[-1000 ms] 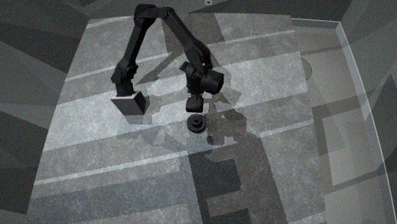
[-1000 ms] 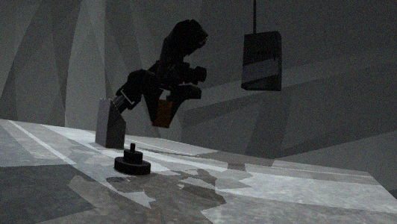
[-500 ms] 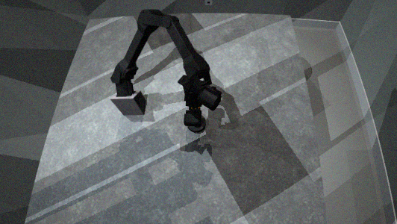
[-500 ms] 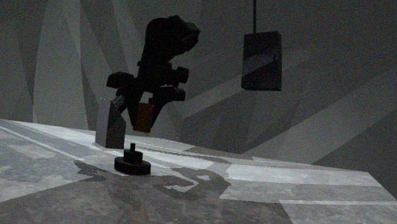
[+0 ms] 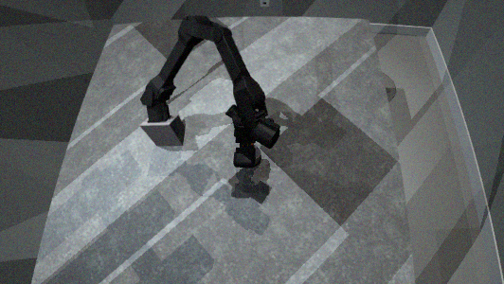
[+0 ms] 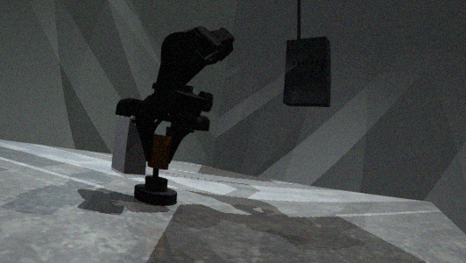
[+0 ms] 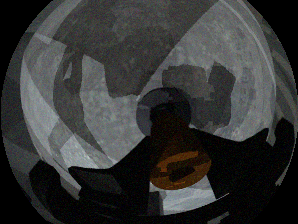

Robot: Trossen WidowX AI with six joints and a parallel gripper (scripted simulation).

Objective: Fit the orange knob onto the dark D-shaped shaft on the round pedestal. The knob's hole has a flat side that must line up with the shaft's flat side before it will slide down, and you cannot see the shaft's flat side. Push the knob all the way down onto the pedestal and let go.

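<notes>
My gripper tip is 20 mm below the knob. From my gripper tip the other things lie so: dark pedestal 40 mm below.
</notes>
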